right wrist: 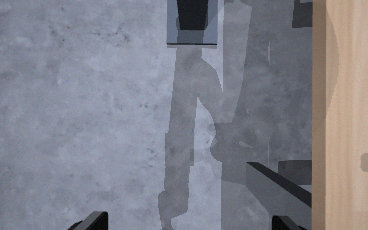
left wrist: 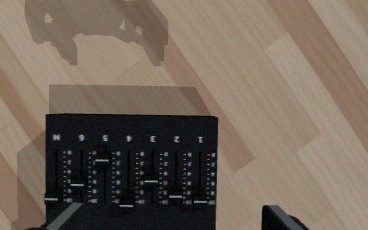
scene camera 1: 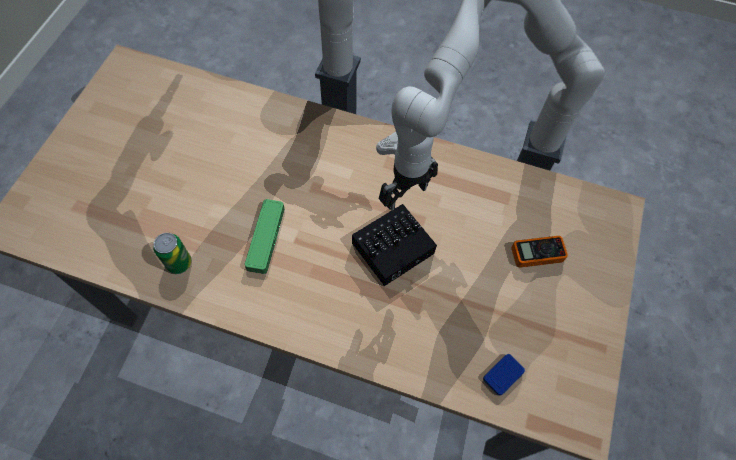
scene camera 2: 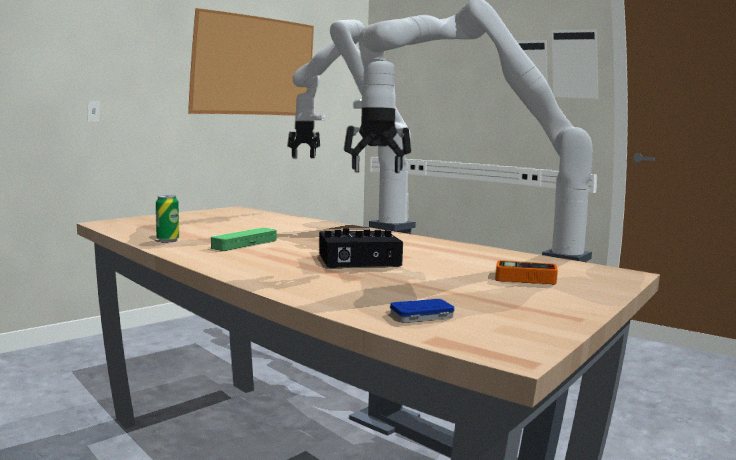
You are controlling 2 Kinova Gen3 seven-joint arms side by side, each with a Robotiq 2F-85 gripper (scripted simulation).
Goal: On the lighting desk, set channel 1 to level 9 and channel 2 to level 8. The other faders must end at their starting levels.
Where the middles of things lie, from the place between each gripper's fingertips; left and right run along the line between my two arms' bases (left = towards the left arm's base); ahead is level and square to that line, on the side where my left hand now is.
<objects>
The blue box (scene camera 2: 431, 309) is 36 cm to the left of my left hand, 24 cm ahead of it and 19 cm below it.
My right gripper (scene camera 2: 303, 158) is now 66 cm short of the blue box, 121 cm to the right of it and 19 cm above it.
</objects>
